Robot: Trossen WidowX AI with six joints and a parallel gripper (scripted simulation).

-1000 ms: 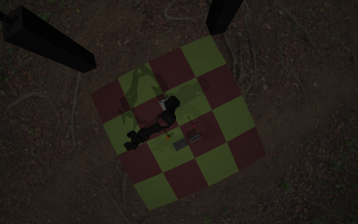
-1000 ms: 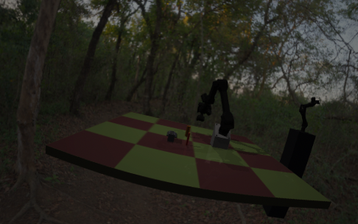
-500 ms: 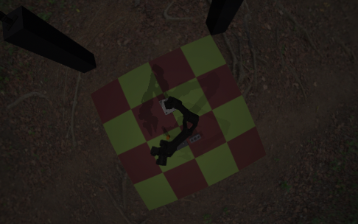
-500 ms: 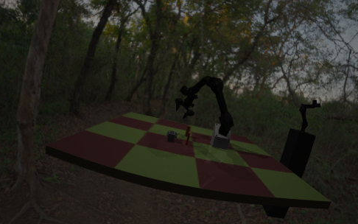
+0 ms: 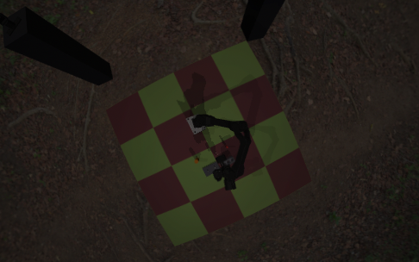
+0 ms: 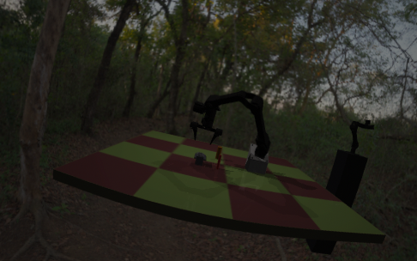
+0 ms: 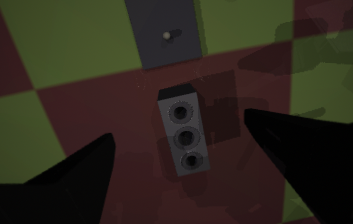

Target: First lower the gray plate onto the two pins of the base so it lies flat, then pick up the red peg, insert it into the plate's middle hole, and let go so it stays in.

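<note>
The gray plate is 7 cm below my gripper tip, 4 cm to the left of it and 1 cm behind it. From my gripper tip the other things lie so: red peg (12 cm behind, 7 cm to the left, 7 cm below); then orange peg (17 cm to the right, 9 cm behind, 7 cm below); then gray slab (10 cm below, 9 cm to the right, 1 cm ahead).
</note>
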